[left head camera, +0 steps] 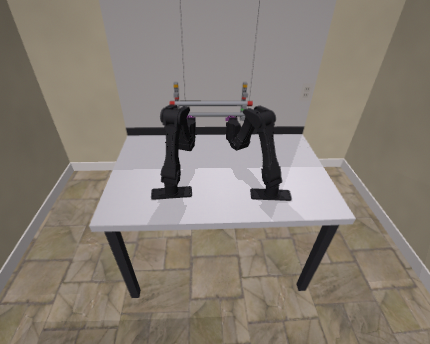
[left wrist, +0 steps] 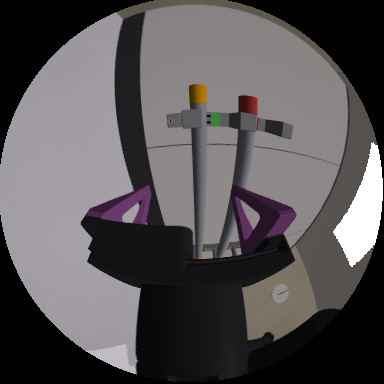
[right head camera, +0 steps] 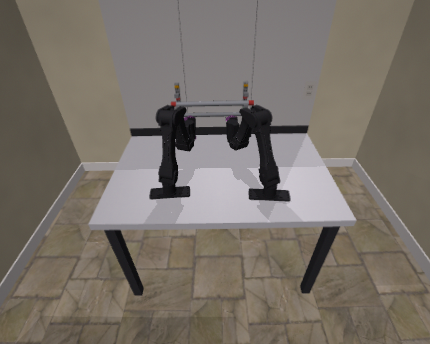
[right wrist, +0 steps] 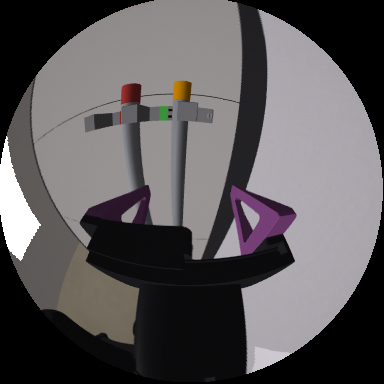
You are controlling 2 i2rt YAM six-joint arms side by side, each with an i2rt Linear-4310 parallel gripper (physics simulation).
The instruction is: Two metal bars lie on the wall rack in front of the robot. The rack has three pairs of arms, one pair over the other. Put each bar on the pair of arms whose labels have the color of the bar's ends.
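Where they show: left gripper, between the fingertips: (left wrist: 190, 188); right gripper, between the fingertips: (right wrist: 189, 189); left arm's base, origin of its link: (left head camera: 171, 193) (right head camera: 170, 193); right arm's base, origin of its link: (left head camera: 270, 195) (right head camera: 268, 195).
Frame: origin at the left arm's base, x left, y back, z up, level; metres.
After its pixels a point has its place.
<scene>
The wall rack (left head camera: 245, 92) @(x -0.463, y -0.519, z 0.304 m) (right head camera: 245, 91) @(x -0.457, y -0.520, z 0.306 m) (left wrist: 225, 119) (right wrist: 154, 113) @(x -0.457, y -0.521, z 0.207 m) has orange labels at the top, red in the middle and green at the bottom. The red-ended bar (left head camera: 211, 103) @(x -0.254, y -0.501, z 0.248 m) (right head camera: 212, 104) @(x -0.255, y -0.499, z 0.243 m) (left wrist: 245, 150) @(x -0.091, y -0.512, z 0.237 m) (right wrist: 132, 150) @(x -0.399, y -0.490, z 0.234 m) lies on the middle pair, by the red labels. The orange-ended bar (left head camera: 216, 114) @(x -0.288, y -0.511, z 0.170 m) (right head camera: 215, 114) @(x -0.273, y -0.512, z 0.170 m) (left wrist: 198, 175) @(x -0.141, y -0.520, z 0.162 m) (right wrist: 179, 160) @(x -0.380, y -0.502, z 0.161 m) lies on the lowest pair, by the green labels. My left gripper (left head camera: 191, 118) @(x -0.115, y -0.450, z 0.150 m) (left wrist: 190, 188) @(x -0.115, y -0.450, z 0.150 m) and right gripper (left head camera: 230, 119) @(x -0.367, y -0.434, z 0.146 m) (right wrist: 191, 187) @(x -0.367, y -0.434, z 0.146 m) are open and empty near the orange-ended bar, which appears between both finger pairs in the wrist views. Contact is unclear.
The red-ended bar runs just above the orange-ended bar. The white table (left head camera: 220, 200) @(x -0.233, y 0.075, z 0.000 m) (right head camera: 220, 200) @(x -0.246, y 0.075, z 0.000 m) stands below the rack, with a dark strip (left head camera: 215, 131) @(x -0.290, y -0.554, z 0.025 m) (left wrist: 131, 100) @(x 0.005, y -0.576, z 0.040 m) (right wrist: 252, 100) @(x -0.510, y -0.537, z 0.032 m) along the wall behind it. The top pair of rack arms holds no bar.
</scene>
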